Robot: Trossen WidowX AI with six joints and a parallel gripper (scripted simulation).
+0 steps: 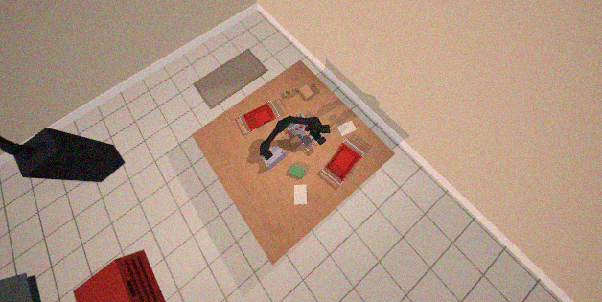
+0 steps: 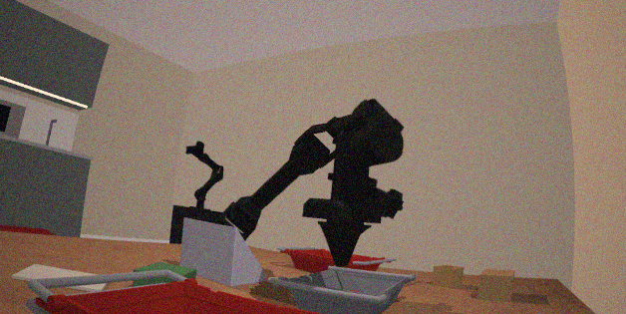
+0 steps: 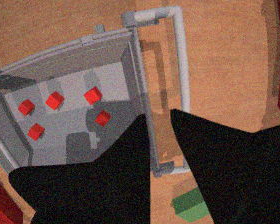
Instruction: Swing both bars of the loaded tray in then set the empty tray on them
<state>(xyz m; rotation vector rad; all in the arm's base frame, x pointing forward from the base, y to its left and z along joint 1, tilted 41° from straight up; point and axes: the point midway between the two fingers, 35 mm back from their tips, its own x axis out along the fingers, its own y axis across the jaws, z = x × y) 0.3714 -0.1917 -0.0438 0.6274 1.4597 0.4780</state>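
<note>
Right now the red tray is 190 mm behind my gripper tip, 520 mm to the left of it and 50 mm below it. The rest, counted from my gripper tip: green block (300 mm behind, 70 mm to the right, 80 mm below).
</note>
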